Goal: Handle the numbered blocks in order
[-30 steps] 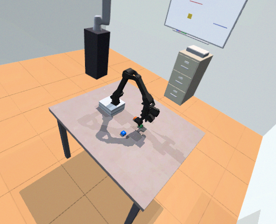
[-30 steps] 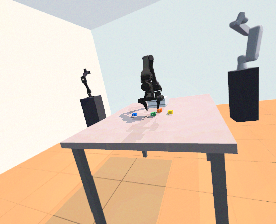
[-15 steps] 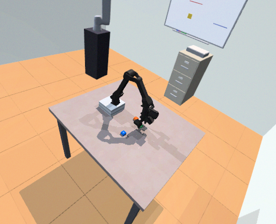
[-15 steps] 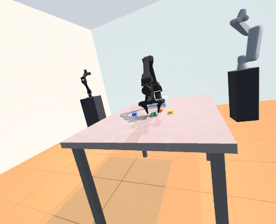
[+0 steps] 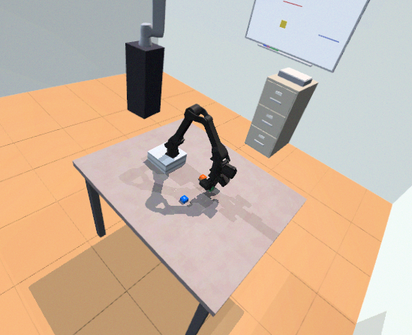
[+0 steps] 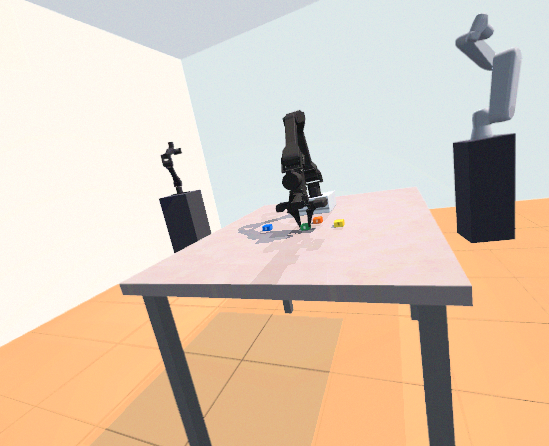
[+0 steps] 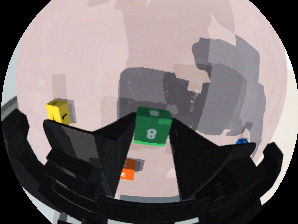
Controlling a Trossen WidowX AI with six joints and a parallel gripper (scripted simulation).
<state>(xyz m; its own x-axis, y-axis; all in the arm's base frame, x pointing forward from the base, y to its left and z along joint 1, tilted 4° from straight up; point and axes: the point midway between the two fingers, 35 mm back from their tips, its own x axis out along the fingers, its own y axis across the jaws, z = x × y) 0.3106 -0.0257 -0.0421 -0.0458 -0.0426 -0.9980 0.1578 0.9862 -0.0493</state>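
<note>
Now: the green block 10 mm behind my gripper tip. The rest, counted from my gripper tip: yellow block 130 mm to the left; blue block 170 mm to the right, 70 mm behind; orange block 90 mm behind, 40 mm to the left.
</note>
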